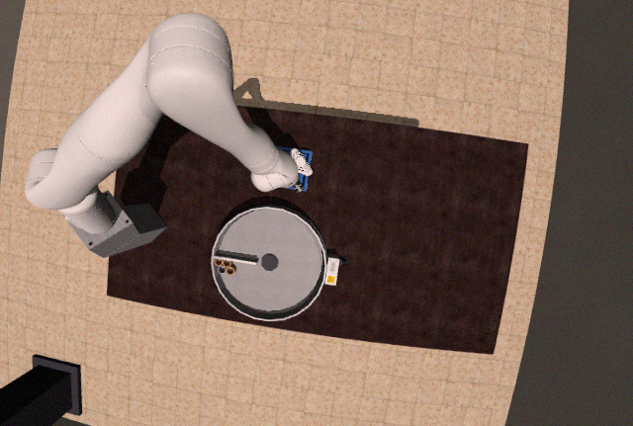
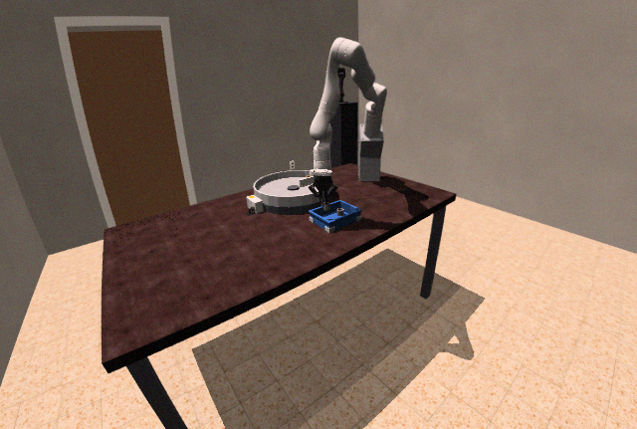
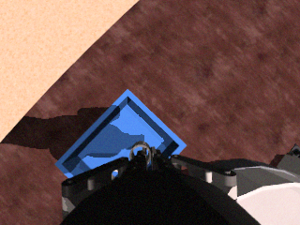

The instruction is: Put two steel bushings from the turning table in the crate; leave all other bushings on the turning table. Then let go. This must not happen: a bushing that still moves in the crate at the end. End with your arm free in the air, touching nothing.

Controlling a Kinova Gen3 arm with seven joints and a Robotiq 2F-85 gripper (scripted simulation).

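Right now the blue crate is 70 mm below my hand, 40 mm behind it and 30 mm to the left of it. Round my hand: round grey turning table (330 mm to the right, 60 mm behind, 40 mm below).
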